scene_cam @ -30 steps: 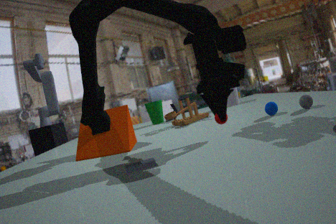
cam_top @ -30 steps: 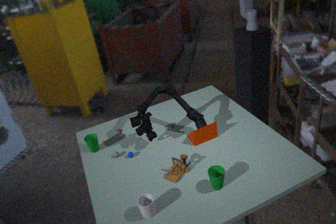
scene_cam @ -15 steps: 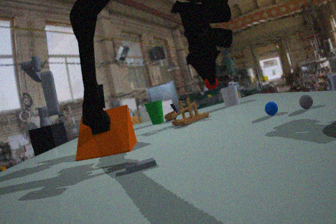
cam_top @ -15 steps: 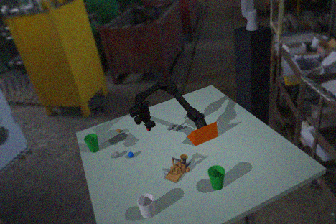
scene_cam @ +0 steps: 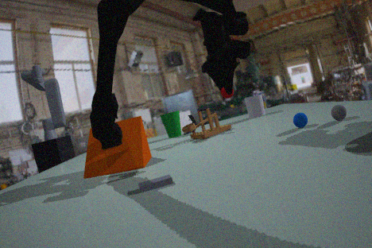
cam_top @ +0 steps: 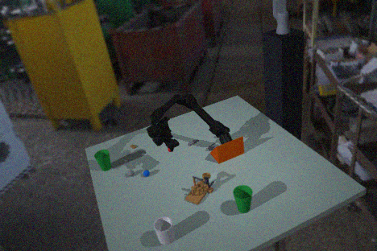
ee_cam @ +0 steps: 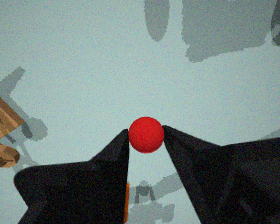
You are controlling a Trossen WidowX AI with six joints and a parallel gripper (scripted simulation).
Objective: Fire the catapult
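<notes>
The wooden catapult is 29 cm to the left of my gripper tip, 8 cm below it and 6 cm behind it. Also, from my gripper tip: red ball (1 cm above); grey piece (20 cm behind, 15 cm to the right, 12 cm below); blue ball (18 cm ahead, 11 cm below, 2 cm to the right).
</notes>
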